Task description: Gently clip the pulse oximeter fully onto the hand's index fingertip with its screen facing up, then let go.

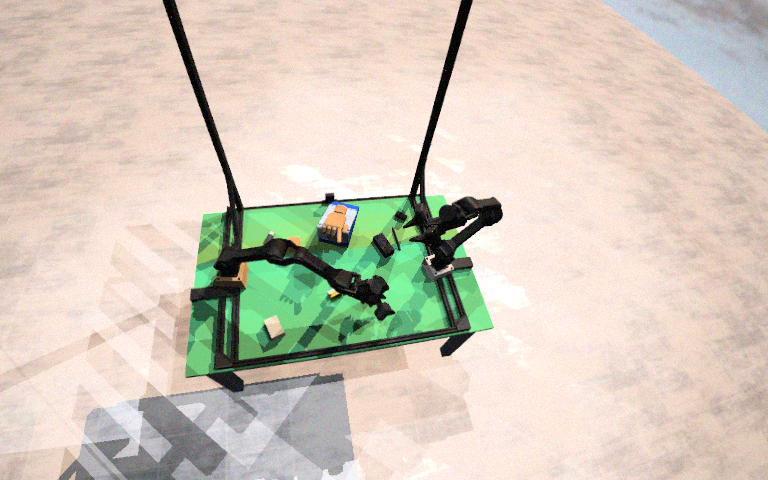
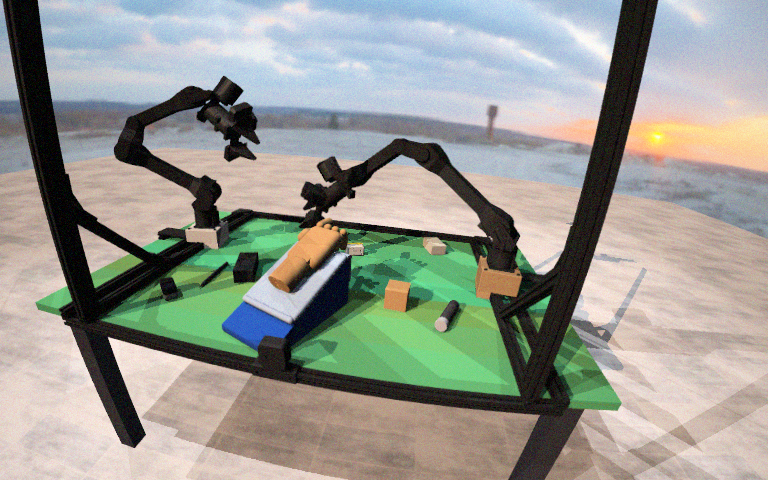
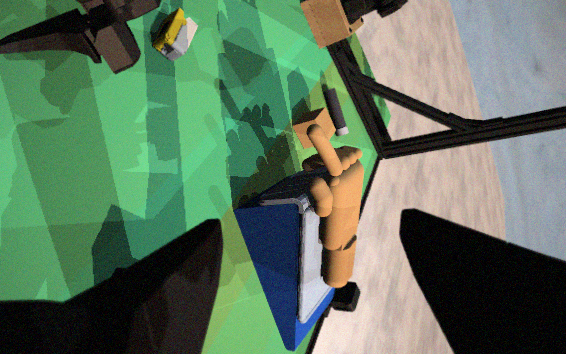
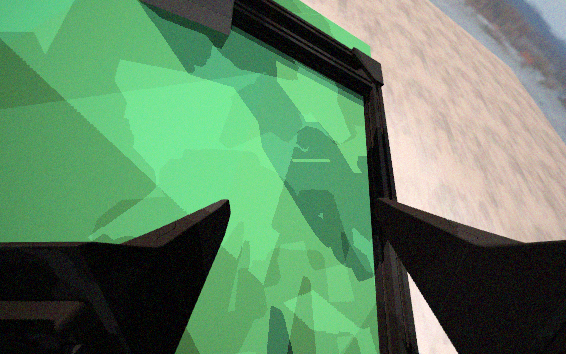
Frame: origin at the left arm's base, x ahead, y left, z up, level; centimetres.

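Where they show: left gripper, fingertip midpoint: [image 1: 406,234] [image 2: 257,151] [image 3: 311,227]; right gripper, fingertip midpoint: [image 1: 390,305] [image 2: 301,218] [image 4: 302,205]; left arm's base, origin of the base link: [image 1: 439,263] [image 2: 207,225]; right arm's base, origin of the base link: [image 1: 230,269] [image 2: 500,265] [image 3: 348,6].
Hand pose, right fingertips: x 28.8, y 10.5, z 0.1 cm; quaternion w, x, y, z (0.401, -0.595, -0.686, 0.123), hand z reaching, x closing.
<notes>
Each offset is from my right fingertips to the top centre of the thing.
The pulse oximeter {dz -2.8, dx +18.1, dy -14.6 cm} [image 1: 334,293] [image 2: 355,249] [image 3: 175,37], small, white-grey and yellow, lies on the green table; its screen cannot be made out. The tan hand [image 1: 339,213] [image 2: 310,251] [image 3: 345,192] rests on a blue wedge with a pale top [image 1: 349,217] [image 2: 254,325] [image 3: 270,255]. Its index finger [image 3: 326,151] sticks out bare. My left gripper [image 1: 410,232] [image 2: 256,150] [image 3: 311,227] is open and empty, high above the table. My right gripper [image 1: 387,301] [image 2: 307,209] [image 4: 302,205] is open and empty, above the table and beyond the oximeter from its own base.
An orange cube {dz -1.0, dx +27.6, dy -42.9 cm} [image 1: 293,241] [image 2: 397,295] [image 3: 314,127] and a dark cylinder {dz -3.3, dx +38.3, dy -48.8 cm} [image 2: 446,315] [image 3: 335,111] lie beside the wedge. A beige block {dz -3.0, dx +44.8, dy -8.8 cm} [image 1: 274,327] [image 2: 434,245], black box {dz -2.5, dx -10.5, dy -29.7 cm} [image 1: 383,244] [image 2: 245,266], thin black stick {dz -5.1, dx -18.6, dy -32.4 cm} [image 2: 214,273] and small black block {dz -2.8, dx -25.6, dy -42.4 cm} [image 2: 168,288] also lie on the table. Black rails border it.
</notes>
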